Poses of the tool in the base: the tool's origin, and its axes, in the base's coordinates. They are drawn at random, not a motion.
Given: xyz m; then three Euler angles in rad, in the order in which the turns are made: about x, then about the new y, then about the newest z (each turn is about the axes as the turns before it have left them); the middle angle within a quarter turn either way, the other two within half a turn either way.
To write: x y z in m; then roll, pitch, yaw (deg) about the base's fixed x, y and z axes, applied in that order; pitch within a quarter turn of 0, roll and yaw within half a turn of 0. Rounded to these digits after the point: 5 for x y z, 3 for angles.
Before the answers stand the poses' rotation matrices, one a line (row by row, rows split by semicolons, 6 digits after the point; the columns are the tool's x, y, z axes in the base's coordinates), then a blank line. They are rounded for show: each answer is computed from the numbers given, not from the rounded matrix.
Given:
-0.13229 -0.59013 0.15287 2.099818 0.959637 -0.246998
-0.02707 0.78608 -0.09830 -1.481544 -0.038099 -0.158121
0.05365 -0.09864 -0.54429 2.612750 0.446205 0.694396
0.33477 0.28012 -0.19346 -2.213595 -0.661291 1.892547
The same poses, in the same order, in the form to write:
0.556402 0.140295 0.818983; 0.808965 -0.316508 -0.495377; 0.189715 0.938158 -0.289599
0.986808 0.157349 -0.038090; 0.023430 0.093996 0.995297; 0.160189 -0.983060 0.089069
0.693203 -0.577268 0.431545; -0.385191 -0.802795 -0.455136; 0.609178 0.149275 -0.778858
-0.249567 -0.748701 -0.614136; -0.724124 -0.276783 0.631692; -0.642931 0.602360 -0.473076

-0.13229 -0.59013 0.15287 107.155 -10.936 55.480
-0.02707 0.78608 -0.09830 -84.823 -9.218 1.360
0.05365 -0.09864 -0.54429 169.150 -37.530 -29.060
0.33477 0.28012 -0.19346 128.145 40.011 -109.016

